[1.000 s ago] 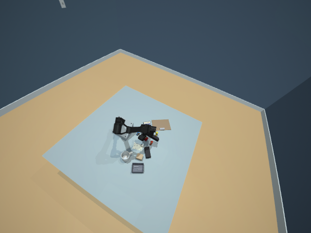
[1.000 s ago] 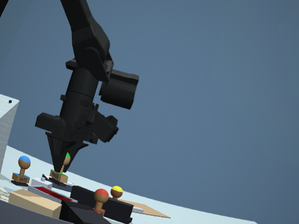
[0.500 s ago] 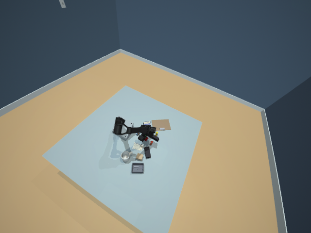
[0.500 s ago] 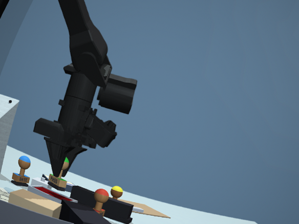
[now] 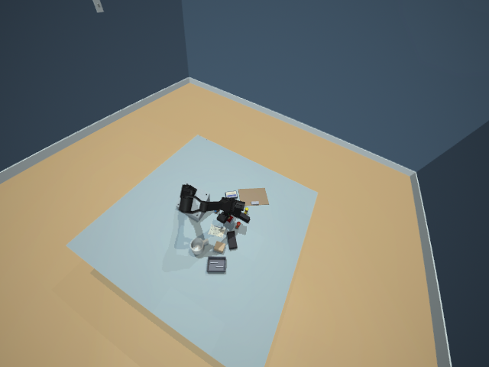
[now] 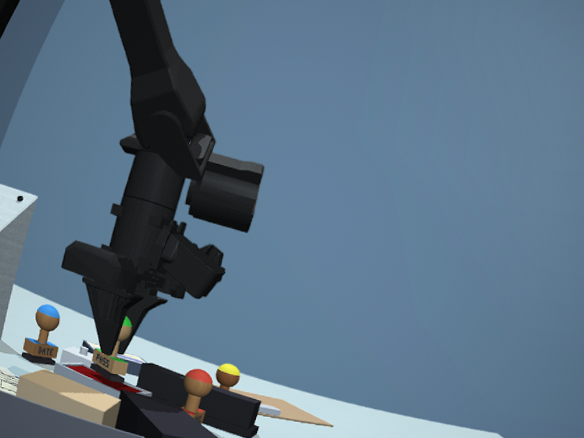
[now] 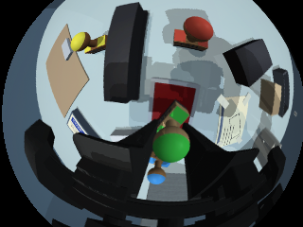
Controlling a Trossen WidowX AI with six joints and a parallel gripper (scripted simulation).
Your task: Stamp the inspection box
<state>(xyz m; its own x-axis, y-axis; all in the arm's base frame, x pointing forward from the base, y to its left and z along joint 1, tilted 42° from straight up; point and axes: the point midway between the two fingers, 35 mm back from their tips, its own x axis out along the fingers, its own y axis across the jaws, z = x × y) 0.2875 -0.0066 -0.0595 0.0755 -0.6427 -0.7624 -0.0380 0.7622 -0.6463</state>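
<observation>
Now: gripper tip right at the green-topped pass stamp. From my gripper tip the other things lie so: red ink pad: 40 mm below; then blue date stamp: 90 mm behind, 20 mm below; then red-knobbed stamp: 100 mm ahead, 10 mm to the right, 30 mm below.
</observation>
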